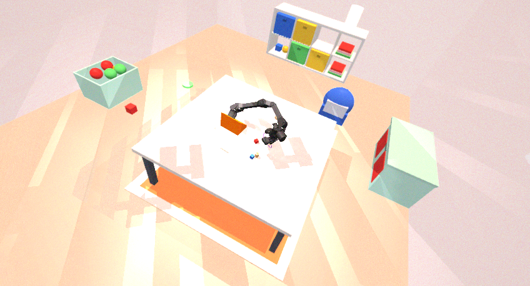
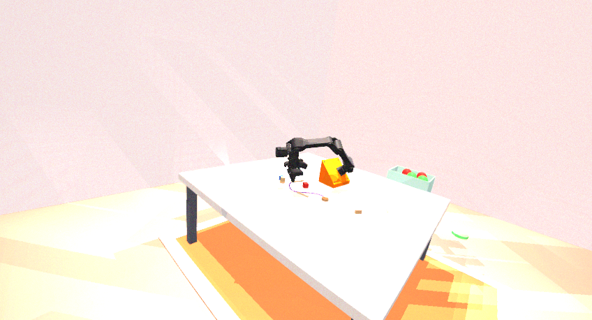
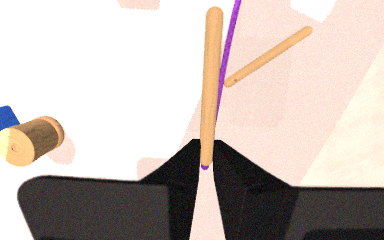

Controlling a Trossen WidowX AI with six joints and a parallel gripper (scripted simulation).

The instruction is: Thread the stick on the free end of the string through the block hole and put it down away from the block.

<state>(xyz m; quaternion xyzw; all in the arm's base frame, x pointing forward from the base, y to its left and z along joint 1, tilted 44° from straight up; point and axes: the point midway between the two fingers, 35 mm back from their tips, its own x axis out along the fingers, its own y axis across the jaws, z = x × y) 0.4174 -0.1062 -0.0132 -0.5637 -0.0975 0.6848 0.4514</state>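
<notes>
The red cube is 13 cm behind my gripper tip, 5 cm below it and 1 cm to the left of it. Round my gripper tip: short wooden cylinder: 13 cm to the right, 6 cm behind, 4 cm below; then wooden stick: 6 cm below, 5 cm to the left, 2 cm behind; then blue cube: 16 cm to the right, 8 cm behind, 5 cm below.
</notes>
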